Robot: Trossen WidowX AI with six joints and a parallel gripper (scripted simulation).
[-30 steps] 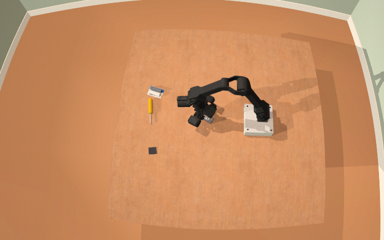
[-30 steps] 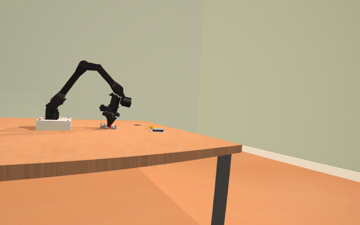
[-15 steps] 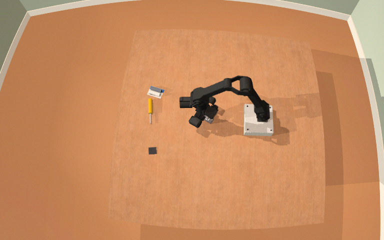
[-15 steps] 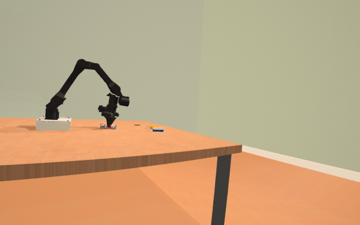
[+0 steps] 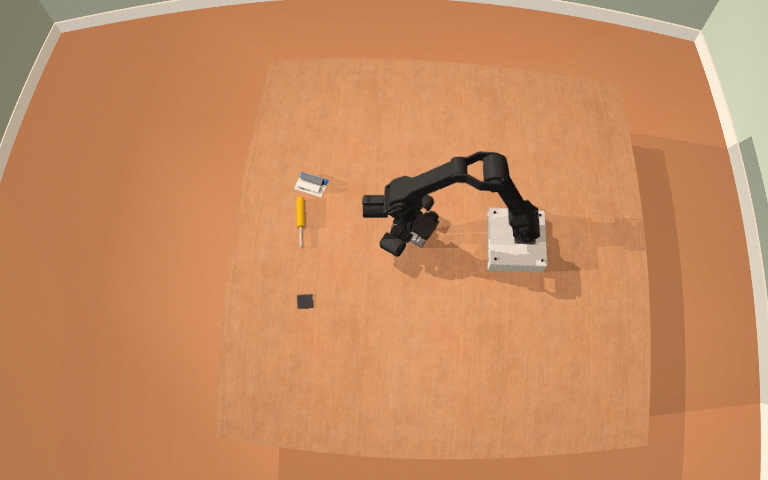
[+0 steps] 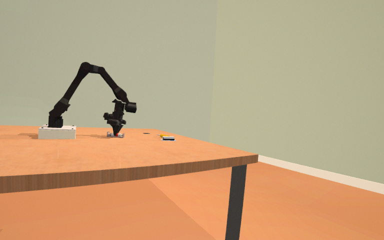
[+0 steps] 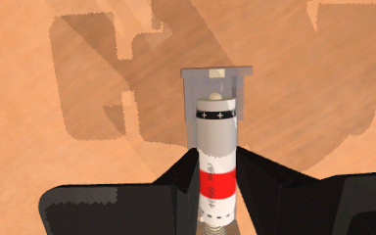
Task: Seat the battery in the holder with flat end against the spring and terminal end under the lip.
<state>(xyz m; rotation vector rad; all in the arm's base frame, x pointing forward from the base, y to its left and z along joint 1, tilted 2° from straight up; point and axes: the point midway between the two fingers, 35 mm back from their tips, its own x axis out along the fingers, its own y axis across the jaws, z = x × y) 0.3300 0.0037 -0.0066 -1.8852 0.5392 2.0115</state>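
Now: gripper tip 10 mm below the battery. The rest, counted from my gripper tip: yellow screwdriver 310 mm ahead, 10 mm to the right.
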